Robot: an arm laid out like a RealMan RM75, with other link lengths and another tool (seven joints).
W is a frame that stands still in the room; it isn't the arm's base.
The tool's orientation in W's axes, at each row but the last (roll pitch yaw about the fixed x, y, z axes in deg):
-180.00, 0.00, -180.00
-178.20, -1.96, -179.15
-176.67, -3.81, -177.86
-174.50, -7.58, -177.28
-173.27, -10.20, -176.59
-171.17, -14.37, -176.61
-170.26, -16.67, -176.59
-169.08, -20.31, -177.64
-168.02, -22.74, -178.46
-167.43, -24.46, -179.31
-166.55, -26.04, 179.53
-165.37, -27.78, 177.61
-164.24, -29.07, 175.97
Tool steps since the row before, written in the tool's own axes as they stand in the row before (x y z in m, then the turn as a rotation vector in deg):
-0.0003, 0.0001, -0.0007, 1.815, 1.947, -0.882
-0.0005, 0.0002, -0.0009, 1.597, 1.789, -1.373
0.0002, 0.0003, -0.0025, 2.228, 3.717, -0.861
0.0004, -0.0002, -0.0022, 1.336, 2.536, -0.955
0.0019, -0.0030, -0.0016, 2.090, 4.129, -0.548
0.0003, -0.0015, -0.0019, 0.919, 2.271, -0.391
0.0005, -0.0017, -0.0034, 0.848, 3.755, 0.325
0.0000, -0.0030, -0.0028, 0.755, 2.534, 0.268
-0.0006, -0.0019, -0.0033, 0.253, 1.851, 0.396
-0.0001, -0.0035, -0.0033, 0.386, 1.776, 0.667
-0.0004, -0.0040, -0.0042, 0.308, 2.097, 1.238
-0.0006, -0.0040, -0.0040, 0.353, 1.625, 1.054
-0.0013, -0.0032, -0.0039, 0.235, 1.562, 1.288
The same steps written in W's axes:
0.0003, 0.0001, 0.0007, -1.815, 1.947, 0.882
0.0005, 0.0002, 0.0009, -1.578, 1.808, 1.370
-0.0001, 0.0004, 0.0025, -2.319, 3.677, 0.790
-0.0001, 0.0000, 0.0022, -1.354, 2.554, 0.878
-0.0014, -0.0029, 0.0022, -2.290, 4.036, 0.429
0.0003, -0.0012, 0.0021, -1.016, 2.248, 0.265
0.0006, -0.0011, 0.0036, -1.301, 3.575, -0.672
0.0013, -0.0024, 0.0031, -1.066, 2.396, -0.435
0.0020, -0.0011, 0.0031, -0.578, 1.714, -0.614
0.0018, -0.0027, 0.0036, -0.800, 1.579, -0.785
0.0025, -0.0029, 0.0043, -1.005, 1.760, -1.385
0.0027, -0.0030, 0.0040, -0.924, 1.346, -1.101
0.0032, -0.0023, 0.0034, -0.930, 1.222, -1.340

